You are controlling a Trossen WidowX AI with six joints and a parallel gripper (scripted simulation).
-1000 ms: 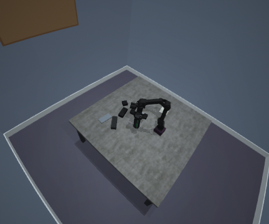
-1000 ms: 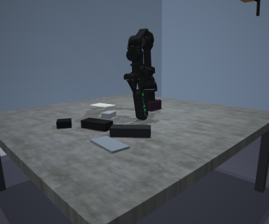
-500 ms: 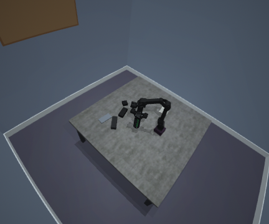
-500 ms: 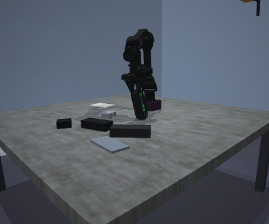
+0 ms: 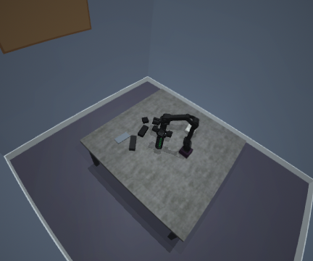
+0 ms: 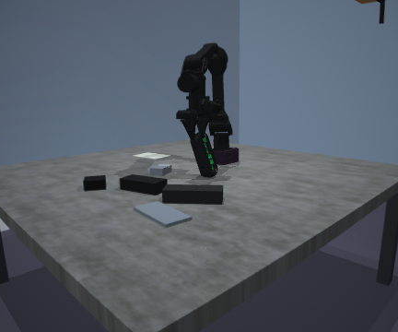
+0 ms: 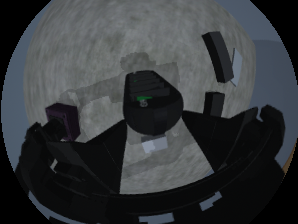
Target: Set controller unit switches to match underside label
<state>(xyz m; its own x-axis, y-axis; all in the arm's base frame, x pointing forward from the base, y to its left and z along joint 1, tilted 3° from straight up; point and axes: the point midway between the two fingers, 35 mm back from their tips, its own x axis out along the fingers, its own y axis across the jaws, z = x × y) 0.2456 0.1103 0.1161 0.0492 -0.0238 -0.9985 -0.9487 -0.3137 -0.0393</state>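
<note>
Now: gripper tip 5 cm short of the grey block, 14 cm to the left of it and 12 cm above it. Round my gripper tip: white sheet 13 cm behind, 44 cm to the right, 13 cm below; then flat grey plate 33 cm ahead, 21 cm to the left, 13 cm below; then black cube 32 cm ahead, 14 cm to the right, 12 cm below.
</note>
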